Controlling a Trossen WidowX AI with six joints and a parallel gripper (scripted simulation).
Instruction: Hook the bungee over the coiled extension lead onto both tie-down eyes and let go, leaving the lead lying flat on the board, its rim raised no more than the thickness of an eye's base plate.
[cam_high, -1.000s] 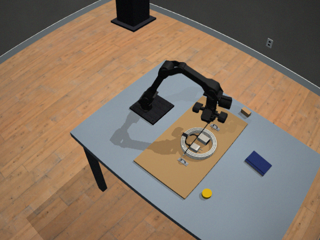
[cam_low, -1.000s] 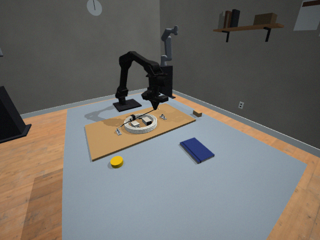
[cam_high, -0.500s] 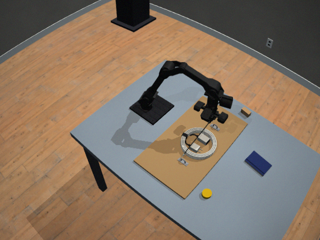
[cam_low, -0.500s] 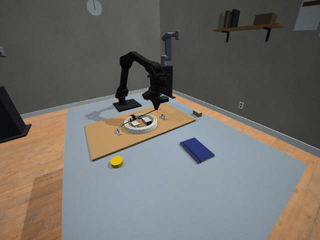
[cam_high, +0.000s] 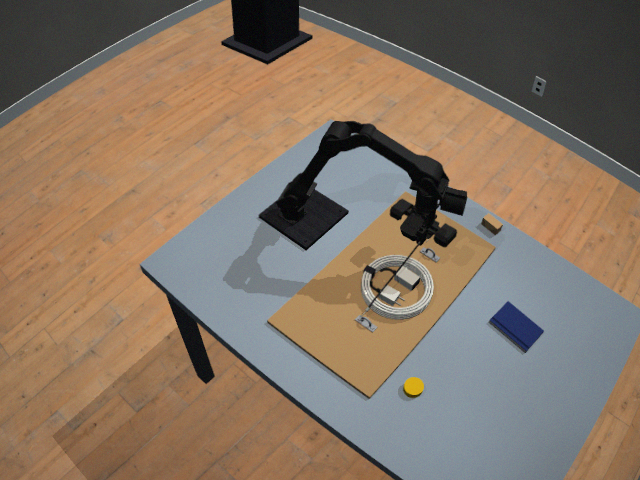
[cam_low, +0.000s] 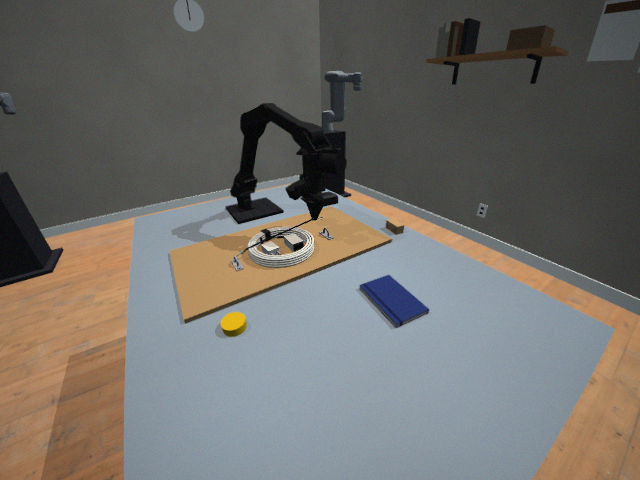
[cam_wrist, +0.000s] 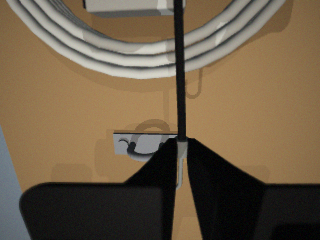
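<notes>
The extension lead coil is 20 mm ahead of my hand, 130 mm to the right of it and 70 mm below it. The rest, counted from my hand: yellow disc (230 mm ahead, 350 mm to the right, 90 mm below); small wooden block (120 mm ahead, 250 mm to the left, 90 mm below).
</notes>
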